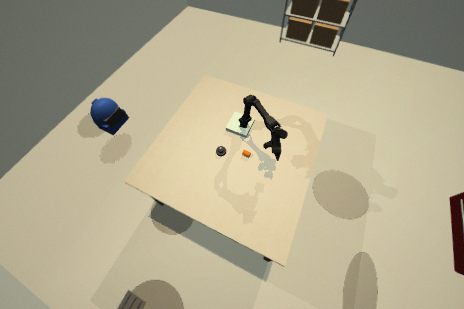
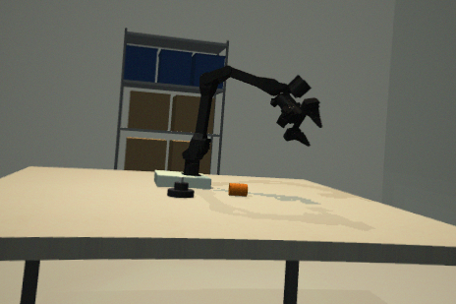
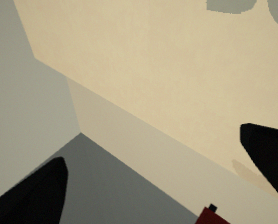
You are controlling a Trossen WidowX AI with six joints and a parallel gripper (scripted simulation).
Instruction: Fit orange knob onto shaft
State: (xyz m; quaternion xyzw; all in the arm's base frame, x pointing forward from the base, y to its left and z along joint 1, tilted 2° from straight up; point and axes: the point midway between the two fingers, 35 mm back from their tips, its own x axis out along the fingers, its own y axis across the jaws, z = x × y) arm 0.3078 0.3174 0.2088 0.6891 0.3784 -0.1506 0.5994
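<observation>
The orange knob lies 8 cm behind my gripper tip, 25 cm to the right of it and 20 cm below it. From my gripper tip the other things lie so: round pedestal: 4 cm behind, 45 cm to the right, 19 cm below.
</observation>
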